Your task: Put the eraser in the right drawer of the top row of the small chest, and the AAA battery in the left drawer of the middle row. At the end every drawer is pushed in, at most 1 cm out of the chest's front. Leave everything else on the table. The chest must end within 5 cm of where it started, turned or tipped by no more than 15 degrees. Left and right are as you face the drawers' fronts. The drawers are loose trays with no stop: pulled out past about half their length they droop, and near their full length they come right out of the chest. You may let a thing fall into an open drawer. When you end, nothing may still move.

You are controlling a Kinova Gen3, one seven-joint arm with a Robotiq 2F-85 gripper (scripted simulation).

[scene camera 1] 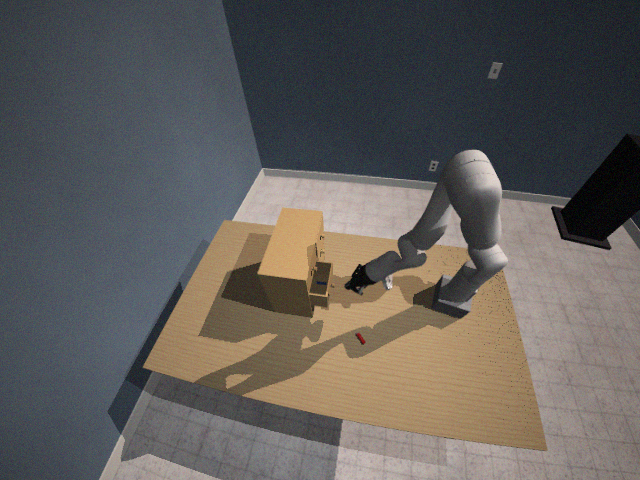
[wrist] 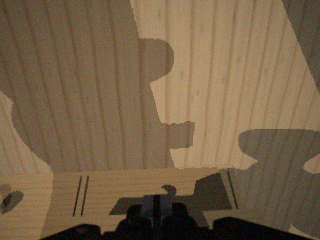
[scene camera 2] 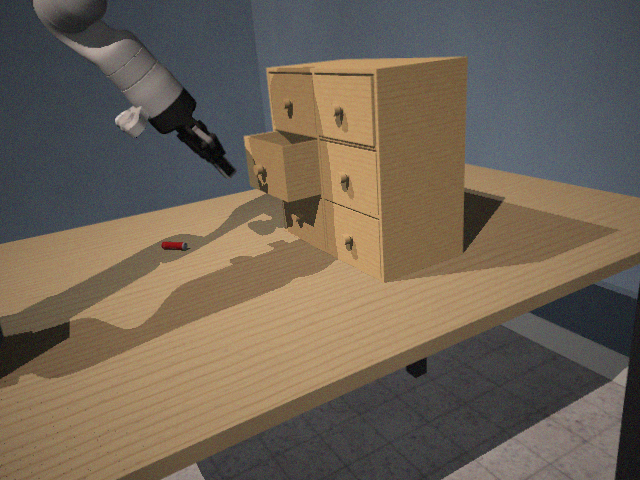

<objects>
A drawer shows in scene camera 1, in the wrist view and in scene camera 2 (288, 164). The same spot on the drawer: (wrist: 255, 215) is (scene camera 1: 327, 306).
</objects>
